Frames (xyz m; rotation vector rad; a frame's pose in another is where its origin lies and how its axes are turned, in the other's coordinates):
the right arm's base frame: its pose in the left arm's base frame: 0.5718 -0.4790 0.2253 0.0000 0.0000 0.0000
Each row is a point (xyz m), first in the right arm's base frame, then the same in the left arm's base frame.
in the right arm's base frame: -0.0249 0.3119 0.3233
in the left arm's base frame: 0.5469 -0.1671 0.5486
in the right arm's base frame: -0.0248 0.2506 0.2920
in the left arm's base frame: 0.5470 -0.2284 0.5173
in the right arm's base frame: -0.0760 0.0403 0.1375
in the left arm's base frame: 0.4958 -0.4387 0.3628
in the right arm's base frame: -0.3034 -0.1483 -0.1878
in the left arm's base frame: 0.2684 -0.6273 0.0375
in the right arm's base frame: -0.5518 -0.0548 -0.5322
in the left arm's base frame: 0.0200 -0.5338 -0.3069
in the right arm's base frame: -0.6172 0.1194 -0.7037
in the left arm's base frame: -0.0454 -0.3596 -0.4784
